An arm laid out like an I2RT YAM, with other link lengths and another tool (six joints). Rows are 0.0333 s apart.
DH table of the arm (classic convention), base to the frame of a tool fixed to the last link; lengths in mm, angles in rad. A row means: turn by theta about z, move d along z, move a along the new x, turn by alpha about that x. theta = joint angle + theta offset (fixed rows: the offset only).
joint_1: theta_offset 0; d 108.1; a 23; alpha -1.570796
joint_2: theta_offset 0; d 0; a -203.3; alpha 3.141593
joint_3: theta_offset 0.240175; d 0; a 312.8; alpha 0
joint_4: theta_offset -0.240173; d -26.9; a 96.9; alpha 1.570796
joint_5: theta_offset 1.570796; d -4.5; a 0; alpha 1.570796
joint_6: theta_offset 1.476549; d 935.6; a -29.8; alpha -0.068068
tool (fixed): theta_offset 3.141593; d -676.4; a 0; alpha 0
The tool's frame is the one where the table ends.
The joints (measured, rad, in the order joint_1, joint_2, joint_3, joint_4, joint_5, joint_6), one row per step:
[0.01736, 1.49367, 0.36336, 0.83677, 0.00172, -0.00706]
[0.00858, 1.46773, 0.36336, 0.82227, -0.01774, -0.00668]
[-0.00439, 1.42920, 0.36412, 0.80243, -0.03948, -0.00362]
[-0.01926, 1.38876, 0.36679, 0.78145, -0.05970, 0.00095]
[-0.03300, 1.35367, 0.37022, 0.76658, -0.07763, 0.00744]
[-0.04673, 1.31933, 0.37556, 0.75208, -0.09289, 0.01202]
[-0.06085, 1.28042, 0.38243, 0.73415, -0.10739, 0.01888]
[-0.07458, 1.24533, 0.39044, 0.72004, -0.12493, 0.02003]
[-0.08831, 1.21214, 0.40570, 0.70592, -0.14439, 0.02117]
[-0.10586, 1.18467, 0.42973, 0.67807, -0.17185, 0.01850]
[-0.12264, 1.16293, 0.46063, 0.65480, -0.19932, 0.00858]
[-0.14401, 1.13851, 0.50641, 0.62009, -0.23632, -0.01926]
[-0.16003, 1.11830, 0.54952, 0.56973, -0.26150, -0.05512]
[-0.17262, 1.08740, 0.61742, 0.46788, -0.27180, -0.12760]
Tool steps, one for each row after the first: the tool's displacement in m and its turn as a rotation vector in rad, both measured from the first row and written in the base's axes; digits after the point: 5 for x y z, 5 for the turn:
[0.00236, 0.00019, 0.00853, 0.00604, -0.01136, 0.00977]
[0.00552, -0.00150, 0.02232, 0.01482, -0.03072, 0.01693]
[0.00873, -0.00479, 0.03793, 0.02388, -0.05279, 0.02053]
[0.01143, -0.00817, 0.05335, 0.03346, -0.07633, 0.02281]
[0.01397, -0.01224, 0.06985, 0.03976, -0.10147, 0.02327]
[0.01620, -0.01687, 0.08859, 0.04719, -0.12920, 0.02237]
[0.01808, -0.02031, 0.10770, 0.04888, -0.15818, 0.02639]
[0.02051, -0.02334, 0.13042, 0.04949, -0.19238, 0.03264]
[0.02366, -0.02650, 0.15090, 0.04756, -0.21602, 0.04350]
[0.02695, -0.02909, 0.17483, 0.03666, -0.24557, 0.05668]
[0.03041, -0.03141, 0.20683, 0.00642, -0.28200, 0.07761]
[0.03283, -0.03337, 0.22977, -0.03016, -0.29678, 0.09226]
[0.03516, -0.03589, 0.25842, -0.10172, -0.29761, 0.10058]

